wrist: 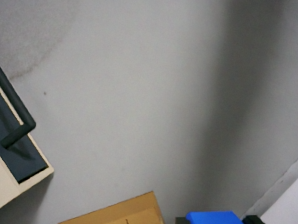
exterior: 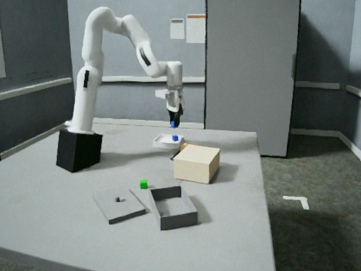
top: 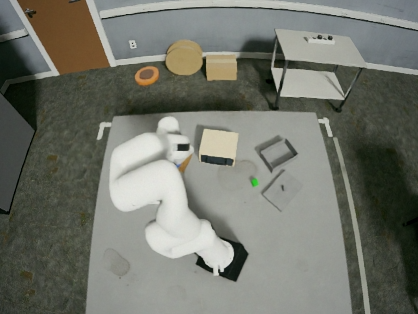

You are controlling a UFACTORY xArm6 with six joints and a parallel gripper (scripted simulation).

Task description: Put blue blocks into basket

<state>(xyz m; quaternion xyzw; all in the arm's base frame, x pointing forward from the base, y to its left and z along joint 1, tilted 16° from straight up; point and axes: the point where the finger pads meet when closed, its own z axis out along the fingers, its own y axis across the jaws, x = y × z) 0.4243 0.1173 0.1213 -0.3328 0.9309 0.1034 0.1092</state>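
My hand is 17 cm above the white basket, 16 cm to the right of it and 6 cm past it. Round my hand: light wooden cabinet 21 cm to the right, 13 cm below, 12 cm ahead; brown box 14 cm below, 9 cm ahead, 1 cm to the right; dark-rimmed drawer 20 cm to the right, 14 cm below, 11 cm ahead.
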